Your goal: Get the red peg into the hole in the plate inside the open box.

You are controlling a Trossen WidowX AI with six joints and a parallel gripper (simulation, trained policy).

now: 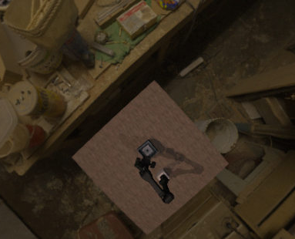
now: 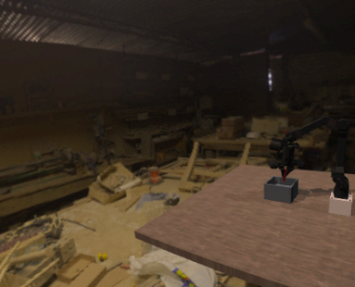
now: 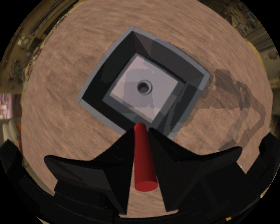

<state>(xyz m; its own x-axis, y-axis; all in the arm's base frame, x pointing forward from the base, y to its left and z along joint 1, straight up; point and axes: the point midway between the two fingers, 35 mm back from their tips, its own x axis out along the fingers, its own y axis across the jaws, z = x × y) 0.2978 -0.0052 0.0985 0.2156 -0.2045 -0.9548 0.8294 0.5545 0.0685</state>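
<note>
My gripper tip is now 10 cm above the light grey plate, 5 cm to the left of it and 3 cm short of it. From my gripper tip the other things lie so: red peg (1 cm to the left, 1 cm behind, 1 cm above); then grey box (12 cm below, 5 cm to the right, 3 cm ahead).
</note>
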